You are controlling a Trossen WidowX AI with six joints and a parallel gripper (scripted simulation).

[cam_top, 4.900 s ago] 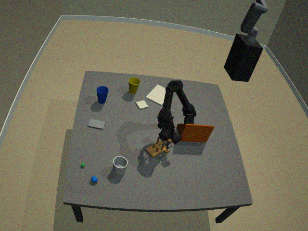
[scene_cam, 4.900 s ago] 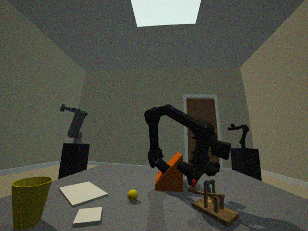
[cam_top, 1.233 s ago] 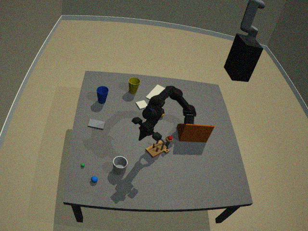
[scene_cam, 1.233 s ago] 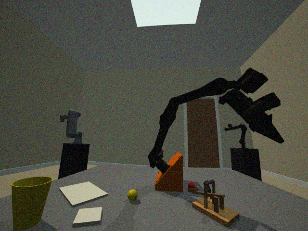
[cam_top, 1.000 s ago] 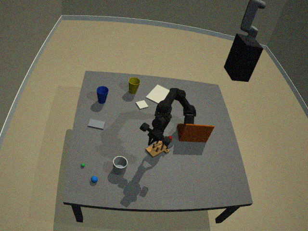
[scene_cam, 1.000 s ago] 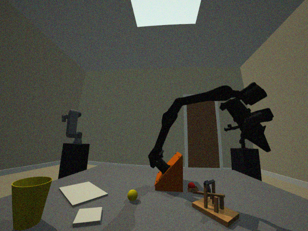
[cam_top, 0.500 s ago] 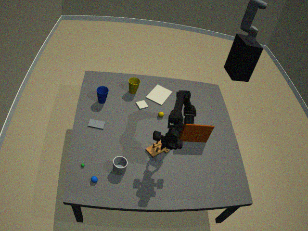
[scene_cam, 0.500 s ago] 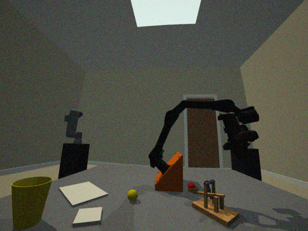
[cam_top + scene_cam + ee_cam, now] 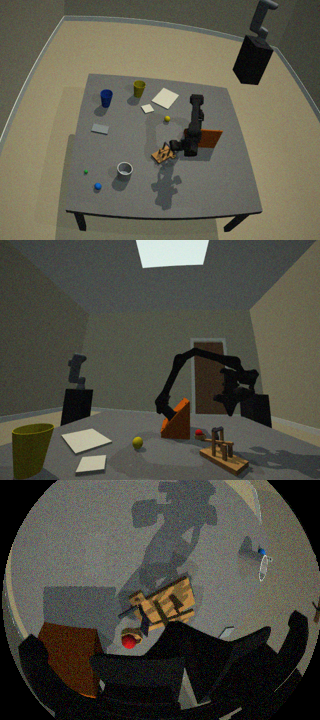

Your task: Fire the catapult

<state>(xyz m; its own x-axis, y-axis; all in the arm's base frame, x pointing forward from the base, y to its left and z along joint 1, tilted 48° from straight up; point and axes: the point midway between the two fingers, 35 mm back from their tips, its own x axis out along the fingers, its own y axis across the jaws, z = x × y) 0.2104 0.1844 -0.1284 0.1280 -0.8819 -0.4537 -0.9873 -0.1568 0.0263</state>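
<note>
Now: gripper tip 50 mm past the red ball, 120 mm to the left of it and 80 mm above it. The rest, counted from my gripper tip: yellow ball (50 mm behind, 380 mm to the right, 120 mm below); wooden catapult (80 mm to the right, 90 mm below); white mug (330 mm ahead, 80 mm to the left, 110 mm below).
</note>
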